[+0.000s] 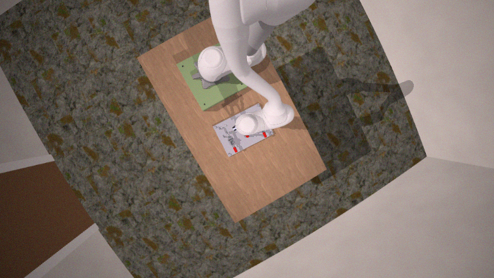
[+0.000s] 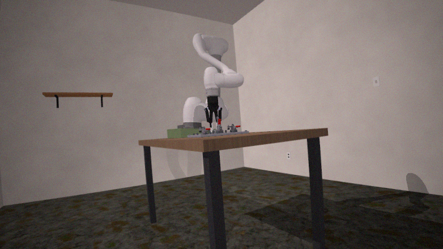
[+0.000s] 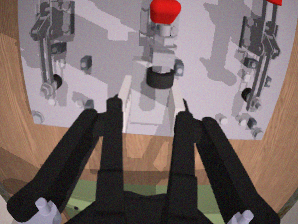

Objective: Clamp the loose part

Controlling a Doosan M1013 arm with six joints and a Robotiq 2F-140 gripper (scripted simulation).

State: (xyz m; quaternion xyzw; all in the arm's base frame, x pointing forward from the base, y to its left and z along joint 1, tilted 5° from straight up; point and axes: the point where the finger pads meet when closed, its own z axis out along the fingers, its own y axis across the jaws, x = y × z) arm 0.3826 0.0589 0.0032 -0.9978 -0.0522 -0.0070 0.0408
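My hand is 30 mm above the loose part. From my hand the other things lie so: grey fixture plate (50 mm ahead, 50 mm below).
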